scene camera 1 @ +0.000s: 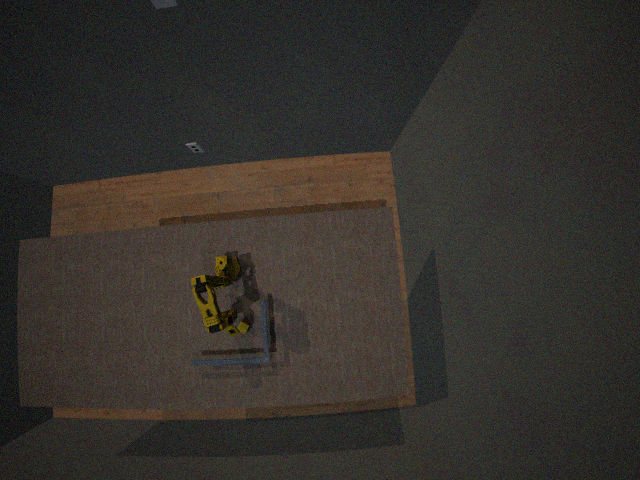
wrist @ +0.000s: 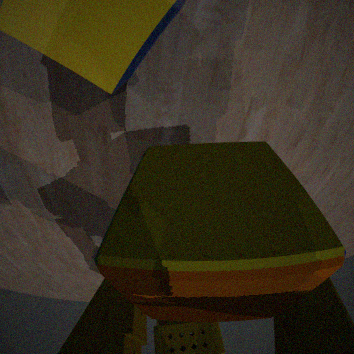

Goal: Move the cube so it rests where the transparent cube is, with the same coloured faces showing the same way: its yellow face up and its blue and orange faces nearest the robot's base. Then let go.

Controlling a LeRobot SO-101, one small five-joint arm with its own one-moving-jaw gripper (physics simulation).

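Where they show: hand, its tool point: (scene camera 1: 234, 310) (wrist: 153, 236); arm's base, origin of its link: (scene camera 1: 229, 273).
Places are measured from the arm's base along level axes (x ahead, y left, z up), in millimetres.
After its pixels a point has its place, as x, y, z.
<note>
The held cube (wrist: 225, 205) fills the middle of the wrist view. Its shadowed yellow face is towards the camera and its orange face shows along the near edge. My gripper (wrist: 212, 305) (scene camera 1: 231, 324) is shut on it, with dark jaws at its lower left and right; the tips are hidden. The transparent cube (wrist: 95, 40) (scene camera 1: 243, 327) {217, 63, 40} shows a yellow face and a thin blue side at the upper left of the wrist view, apart from the held cube in that picture. In the scene view the cube in the jaws is too small and dark to make out surely.
Two blue bars form an L beyond the cubes: one bar (scene camera 1: 265, 325) {210, 157, 60} stands to the right, the other (scene camera 1: 227, 362) {344, -4, 60} along the lower side of the picture. The robot's base (scene camera 1: 227, 266) {-28, 19, 56} stands on the brown table top (scene camera 1: 336, 310) {186, 437, 0}. Arm shadows fall on it.
</note>
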